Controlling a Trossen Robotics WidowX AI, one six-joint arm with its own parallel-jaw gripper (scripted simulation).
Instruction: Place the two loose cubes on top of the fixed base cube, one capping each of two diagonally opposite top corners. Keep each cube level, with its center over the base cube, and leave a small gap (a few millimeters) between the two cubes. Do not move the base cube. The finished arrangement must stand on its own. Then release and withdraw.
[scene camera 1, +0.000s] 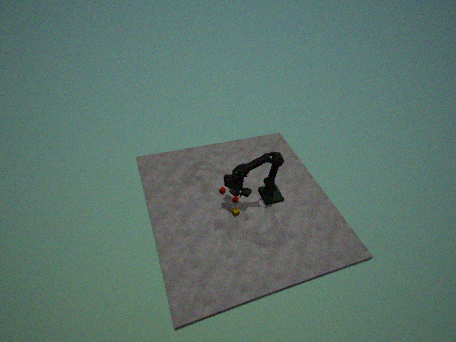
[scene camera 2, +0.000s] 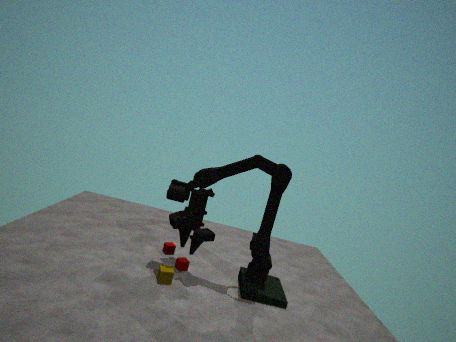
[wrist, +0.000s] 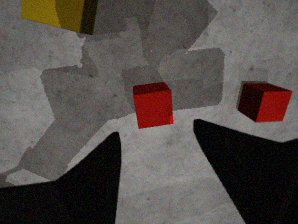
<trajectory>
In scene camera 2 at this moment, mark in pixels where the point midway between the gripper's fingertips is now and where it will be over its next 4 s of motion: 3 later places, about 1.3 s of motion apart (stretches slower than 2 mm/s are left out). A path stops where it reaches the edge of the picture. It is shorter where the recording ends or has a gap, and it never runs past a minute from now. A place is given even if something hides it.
My gripper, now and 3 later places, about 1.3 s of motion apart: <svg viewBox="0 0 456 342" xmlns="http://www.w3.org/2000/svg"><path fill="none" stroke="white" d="M186 250L182 264L189 235L174 252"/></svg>
</trajectory>
